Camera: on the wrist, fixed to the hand. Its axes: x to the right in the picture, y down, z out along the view.
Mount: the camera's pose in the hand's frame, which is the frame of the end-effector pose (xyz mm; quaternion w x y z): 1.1 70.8 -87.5 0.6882 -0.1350 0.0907 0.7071
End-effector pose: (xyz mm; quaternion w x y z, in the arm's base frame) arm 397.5 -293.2 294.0 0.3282 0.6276 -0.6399 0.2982
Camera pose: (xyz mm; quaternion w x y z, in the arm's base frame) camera 330.8 -222.0 350.1 0.1578 -0.0919 -0.8946 0.4078
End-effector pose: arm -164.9 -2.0 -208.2 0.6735 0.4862 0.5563 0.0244
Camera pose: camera -196.2 90.8 -152.7 0.4614 0.6348 0.0968 0.6122
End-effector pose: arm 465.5 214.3 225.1 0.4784 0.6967 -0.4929 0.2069
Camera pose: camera 419.4 285.9 298.6 0.3217 0.0476 -0.8164 0.4773
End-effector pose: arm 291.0 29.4 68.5 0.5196 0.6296 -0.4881 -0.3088
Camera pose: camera 349.0 60.4 159.9 0.7052 0.0460 -0.6923 0.1461
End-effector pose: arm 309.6 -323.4 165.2 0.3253 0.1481 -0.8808 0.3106
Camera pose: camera 318.1 -213.1 186.1 0.1041 -0.5929 -0.7233 0.3383
